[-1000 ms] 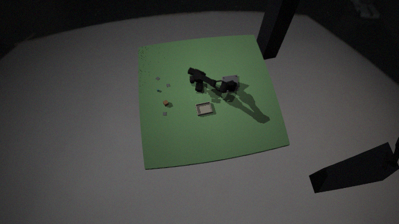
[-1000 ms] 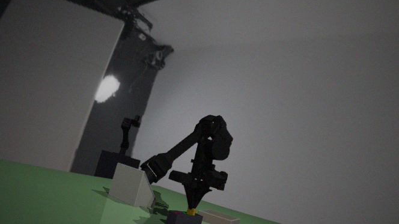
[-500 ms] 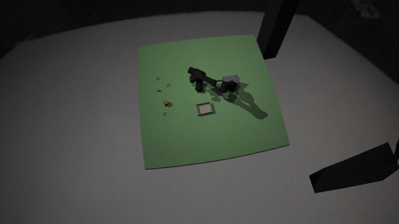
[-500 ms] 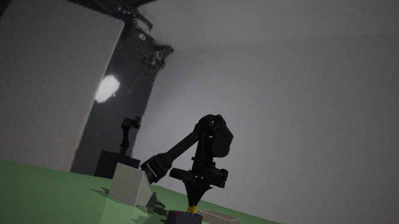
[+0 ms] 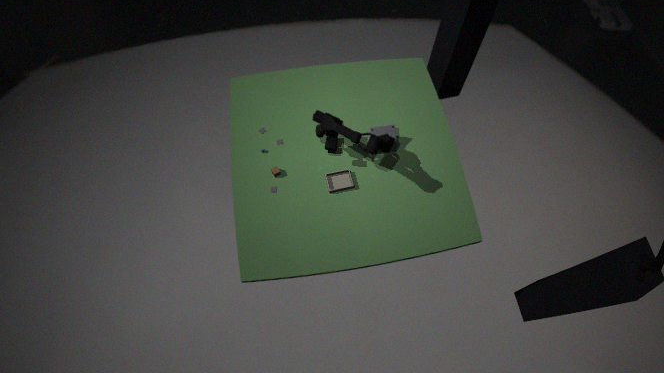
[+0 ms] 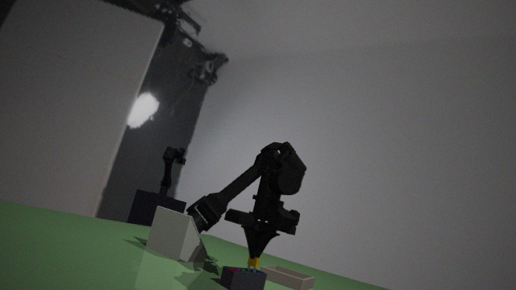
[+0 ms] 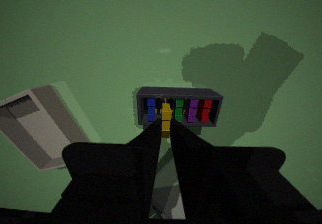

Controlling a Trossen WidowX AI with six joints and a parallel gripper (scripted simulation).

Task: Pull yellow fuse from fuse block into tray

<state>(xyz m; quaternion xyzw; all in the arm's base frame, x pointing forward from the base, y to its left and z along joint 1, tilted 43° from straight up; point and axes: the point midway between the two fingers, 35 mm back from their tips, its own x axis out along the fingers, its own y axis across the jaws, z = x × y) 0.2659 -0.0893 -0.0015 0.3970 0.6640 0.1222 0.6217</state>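
Now: gripper tip 2 cm short of the tray, 21 cm to the right of it and 6 cm above it. The rest, counted from my gripper tip: yellow fuse: 1 cm below.
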